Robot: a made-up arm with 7 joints.
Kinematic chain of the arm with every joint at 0, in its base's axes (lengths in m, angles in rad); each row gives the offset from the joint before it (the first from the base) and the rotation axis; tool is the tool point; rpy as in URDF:
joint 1: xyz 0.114 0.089 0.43 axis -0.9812 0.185 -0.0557
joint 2: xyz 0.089 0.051 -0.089 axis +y
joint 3: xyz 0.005 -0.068 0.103 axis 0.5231 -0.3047 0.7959
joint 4: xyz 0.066 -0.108 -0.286 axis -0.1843 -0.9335 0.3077
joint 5: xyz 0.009 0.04 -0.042 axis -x
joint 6: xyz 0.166 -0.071 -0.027 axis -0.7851 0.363 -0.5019
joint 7: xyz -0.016 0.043 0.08 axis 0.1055 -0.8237 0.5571
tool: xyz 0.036 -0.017 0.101 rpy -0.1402 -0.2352 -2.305
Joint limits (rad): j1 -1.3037..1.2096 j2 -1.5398..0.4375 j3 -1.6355..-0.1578 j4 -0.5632..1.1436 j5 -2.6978..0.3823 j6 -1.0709..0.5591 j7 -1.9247..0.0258
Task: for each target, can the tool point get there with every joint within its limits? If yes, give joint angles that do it. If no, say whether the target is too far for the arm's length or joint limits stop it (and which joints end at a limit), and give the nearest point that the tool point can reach.
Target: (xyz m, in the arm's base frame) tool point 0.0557 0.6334 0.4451
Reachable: no: joint limits stop it (at a limit: joint 1, joint 2, joint 3, joint 4, joint 5, joint 6, joint 7) | nearest point 0.1809 0.6045 0.2754 | short by 0.213 m
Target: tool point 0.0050 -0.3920 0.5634
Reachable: yes | joints 0.7054 -0.6957 -1.2630 -0.0760 -0.7005 -0.6909 -0.8160
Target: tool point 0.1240 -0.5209 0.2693
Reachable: yes | joints 0.6941 -1.2407 -1.4782 -0.4280 -2.2250 -0.0531 -0.1958
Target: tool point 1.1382 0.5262 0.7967
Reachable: no: too far | nearest point 0.6697 0.2891 0.4544 | short by 0.627 m
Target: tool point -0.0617 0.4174 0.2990
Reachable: no: joint limits stop it (at a limit: joint 1, joint 2, joint 3, joint 4, joint 6, joint 7) | nearest point 0.0511 0.2781 0.2508 | short by 0.186 m
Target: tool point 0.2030 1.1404 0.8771
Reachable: no: too far | nearest point 0.2849 0.6063 0.2957 | short by 0.794 m
